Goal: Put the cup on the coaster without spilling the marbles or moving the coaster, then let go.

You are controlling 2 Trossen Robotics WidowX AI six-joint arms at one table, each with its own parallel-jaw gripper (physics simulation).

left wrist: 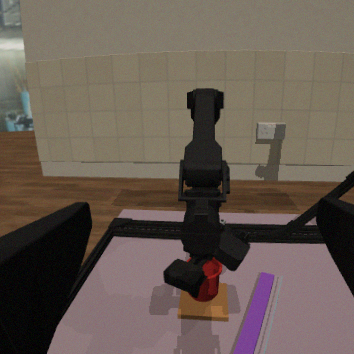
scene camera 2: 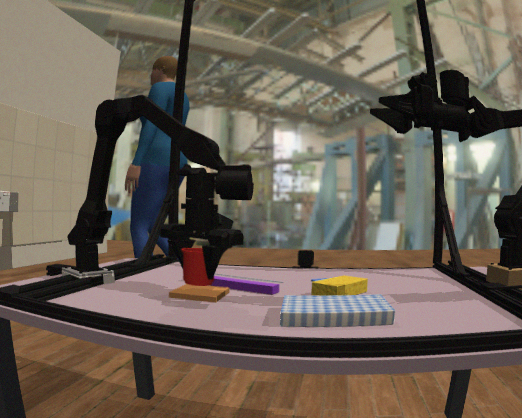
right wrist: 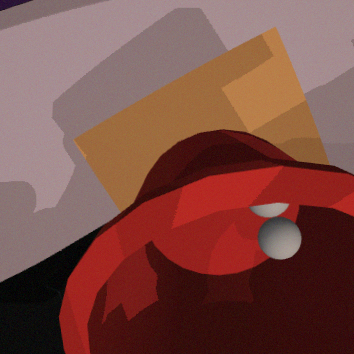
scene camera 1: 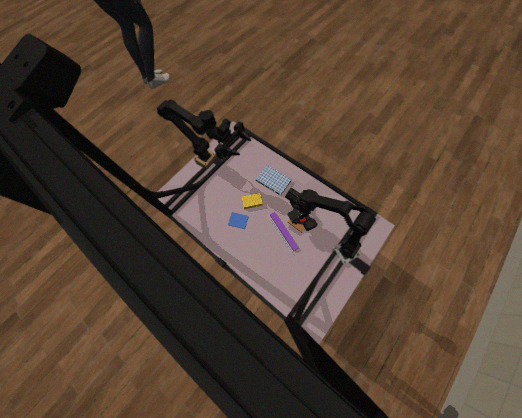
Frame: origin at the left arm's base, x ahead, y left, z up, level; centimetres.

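Seen in the pictures: left gripper, fingertip midpoint: [left wrist: 205, 211] [scene camera 2: 374, 105] [scene camera 1: 245, 147]; right gripper, fingertip midpoint: [left wrist: 202, 286] [scene camera 2: 198, 276] [right wrist: 222, 219] [scene camera 1: 301, 218]; left arm's base, link origin: [scene camera 2: 514, 266] [scene camera 1: 204, 156]; right arm's base, link origin: [scene camera 2: 87, 269] [scene camera 1: 346, 251].
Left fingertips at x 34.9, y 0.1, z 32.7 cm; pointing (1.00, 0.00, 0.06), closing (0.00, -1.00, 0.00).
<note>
Pixels of each thing's top centre, then the offset from my left fingertips to it. "spot": a spot on its surface instead.
- red cup, top centre: [scene camera 2: 198, 249] [left wrist: 203, 264] [scene camera 1: 302, 214] dx +34.8, dy -3.1, dz -29.0 cm
- orange-brown square coaster, top centre: [right wrist: 217, 182] [scene camera 2: 199, 290] [left wrist: 203, 297] [scene camera 1: 299, 220] dx +34.7, dy -3.3, dz -37.4 cm
- grey marble, top centre: [right wrist: 285, 250] dx +33.5, dy -1.2, dz -33.7 cm
- purple bar, top centre: [left wrist: 261, 309] [scene camera 2: 231, 277] [scene camera 1: 282, 231] dx +29.8, dy -14.2, dz -36.5 cm
- yellow block, top centre: [scene camera 2: 340, 280] [scene camera 1: 252, 200] dx +5.7, dy -8.0, dz -35.6 cm
- blue square, surface spot: [scene camera 1: 238, 220] spot: dx +5.4, dy -21.8, dz -38.1 cm
- blue-checked block, top centre: [scene camera 2: 336, 302] [scene camera 1: 273, 178] dx +8.6, dy +10.5, dz -36.1 cm
The red cup [scene camera 1: 302, 219] [scene camera 2: 194, 267] [left wrist: 212, 286] [right wrist: 220, 187] is upright, low over the orange-brown square coaster [scene camera 1: 295, 225] [scene camera 2: 199, 294] [left wrist: 219, 313] [right wrist: 150, 120]. In scene camera 2 its base appears slightly above the coaster; contact is hard to tell. Inside it, a grey marble [right wrist: 280, 238] shows, with part of another marble [right wrist: 270, 209]; the rest of the interior is dark. My right gripper [scene camera 1: 303, 220] [scene camera 2: 196, 267] is shut on the cup, pointing down. My left gripper [scene camera 1: 242, 145] [scene camera 2: 377, 105] is open and empty, raised well away from the cup.
A purple bar [scene camera 1: 284, 231] [scene camera 2: 247, 285] [left wrist: 256, 312] lies beside the coaster. A yellow block [scene camera 1: 252, 201] [scene camera 2: 340, 285], a blue square [scene camera 1: 238, 220] and a blue-checked block [scene camera 1: 273, 179] [scene camera 2: 337, 310] lie farther off. A black frame [scene camera 2: 225, 344] edges the table.
</note>
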